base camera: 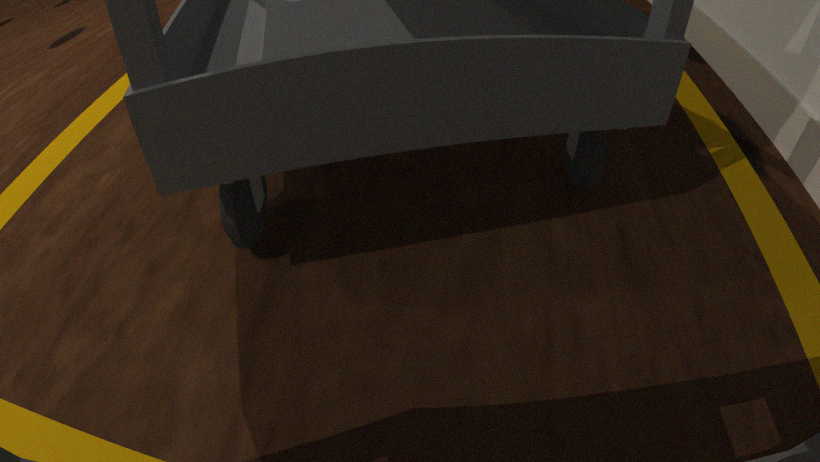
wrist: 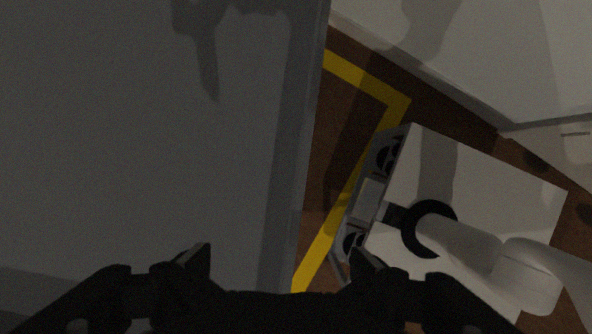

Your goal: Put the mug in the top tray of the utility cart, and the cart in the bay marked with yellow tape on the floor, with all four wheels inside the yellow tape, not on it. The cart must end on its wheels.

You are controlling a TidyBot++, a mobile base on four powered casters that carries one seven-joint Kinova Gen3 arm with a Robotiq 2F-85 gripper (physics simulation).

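Note:
The grey utility cart stands upright on its wheels. In the base camera view its two near wheels, the left one and the right one, stand on the floor between the yellow tape lines, off the tape; the far wheels are hidden. The yellow tape runs left and right of the cart and across the near side. My gripper is open and empty, over the edge of the cart's top tray in the wrist view. The mug does not show in either view.
A pale wall runs close along the right side of the bay. My white mobile base stands at the near end of the bay, beside the tape, with the arm rising from it.

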